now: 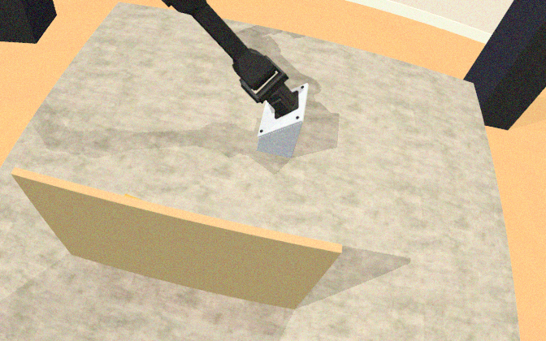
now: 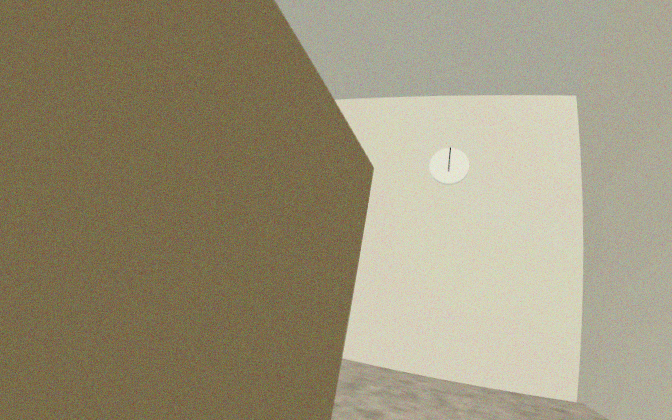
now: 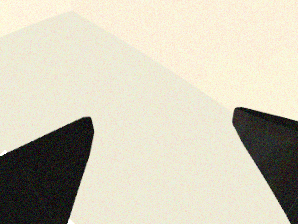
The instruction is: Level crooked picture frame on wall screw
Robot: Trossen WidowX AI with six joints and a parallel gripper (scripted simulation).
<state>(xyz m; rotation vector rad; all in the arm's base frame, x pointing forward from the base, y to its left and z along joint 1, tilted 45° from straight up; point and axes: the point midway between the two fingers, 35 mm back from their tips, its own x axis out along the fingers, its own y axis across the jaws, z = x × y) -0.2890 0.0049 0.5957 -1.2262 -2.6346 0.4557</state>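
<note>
Now: gripper tip 75 cm short of the picture frame, 35 cm above it and 20 cm to the right of it. Also, from my gripper tip: tan wall panel (76 cm ahead, 36 cm below, 21 cm to the left).
</note>
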